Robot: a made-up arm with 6 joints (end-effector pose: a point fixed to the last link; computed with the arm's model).
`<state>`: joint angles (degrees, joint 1 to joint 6).
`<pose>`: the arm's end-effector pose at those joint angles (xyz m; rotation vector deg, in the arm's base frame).
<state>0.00 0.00 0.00 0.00 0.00 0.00</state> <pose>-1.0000 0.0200 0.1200 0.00 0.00 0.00</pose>
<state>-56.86 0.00 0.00 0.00 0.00 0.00</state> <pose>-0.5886 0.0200 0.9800 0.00 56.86 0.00</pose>
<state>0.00 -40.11 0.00 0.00 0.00 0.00</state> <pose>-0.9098 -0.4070 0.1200 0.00 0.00 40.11</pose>
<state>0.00 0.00 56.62 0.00 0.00 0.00</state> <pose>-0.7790 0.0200 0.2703 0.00 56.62 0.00</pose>
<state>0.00 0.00 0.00 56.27 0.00 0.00</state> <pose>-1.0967 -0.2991 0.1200 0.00 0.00 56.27</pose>
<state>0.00 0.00 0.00 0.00 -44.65 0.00</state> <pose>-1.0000 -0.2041 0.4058 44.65 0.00 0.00</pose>
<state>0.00 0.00 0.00 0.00 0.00 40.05</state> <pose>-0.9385 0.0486 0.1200 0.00 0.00 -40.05</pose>
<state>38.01 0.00 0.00 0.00 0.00 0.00</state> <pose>-0.7571 0.0200 -0.4852 0.00 -38.01 0.00</pose>
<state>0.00 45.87 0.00 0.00 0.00 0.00</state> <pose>-0.7441 0.4449 0.1200 0.00 0.00 -45.87</pose>
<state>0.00 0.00 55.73 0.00 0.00 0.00</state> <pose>-0.7833 0.0200 0.2698 0.00 55.73 0.00</pose>
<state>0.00 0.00 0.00 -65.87 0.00 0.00</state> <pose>-0.6240 0.1004 0.1200 0.00 0.00 -65.87</pose>
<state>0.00 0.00 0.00 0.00 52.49 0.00</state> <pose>-1.0000 -0.0568 -0.2957 -52.49 0.00 0.00</pose>
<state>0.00 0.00 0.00 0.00 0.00 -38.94</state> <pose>-1.0284 -0.0395 0.1200 0.00 0.00 38.94</pose>
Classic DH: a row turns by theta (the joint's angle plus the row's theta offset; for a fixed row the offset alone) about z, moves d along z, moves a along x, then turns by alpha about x. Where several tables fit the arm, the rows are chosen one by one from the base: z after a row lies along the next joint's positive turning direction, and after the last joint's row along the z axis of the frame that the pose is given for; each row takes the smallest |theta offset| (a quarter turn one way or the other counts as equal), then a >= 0, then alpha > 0; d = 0 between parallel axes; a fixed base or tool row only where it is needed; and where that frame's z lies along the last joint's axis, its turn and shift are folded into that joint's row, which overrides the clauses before.
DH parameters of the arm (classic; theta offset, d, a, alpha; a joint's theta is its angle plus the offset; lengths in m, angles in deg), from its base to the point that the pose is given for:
base (fixed): 0 0.17 0 90
joint 1: 0 0.07 -0.37 90
joint 2: 0 0.18 -0.38 90
joint 3: 0 -0.16 0 90
joint 4: -90 0 0.21 90
joint 5: 0 0.18 -0.39 90
joint 6: -45 0 -0.099 180
tool (fixed): 45 0.13 0 0

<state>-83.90 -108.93 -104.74 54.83 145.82 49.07</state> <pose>0.2731 0.0365 -0.0439 -19.69 -58.83 -91.85</pose>
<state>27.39 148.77 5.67 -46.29 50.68 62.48</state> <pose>0.2101 0.0491 -0.2559 -1.98 -78.75 102.84</pose>
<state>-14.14 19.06 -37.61 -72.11 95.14 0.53</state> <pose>-0.7348 0.0478 -0.3360 -65.29 50.81 -85.33</pose>
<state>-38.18 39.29 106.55 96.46 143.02 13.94</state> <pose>-1.3660 0.2463 0.5053 -16.24 12.07 39.00</pose>
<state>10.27 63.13 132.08 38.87 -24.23 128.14</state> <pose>-0.4673 -0.0546 -0.1939 -21.83 168.78 -56.78</pose>
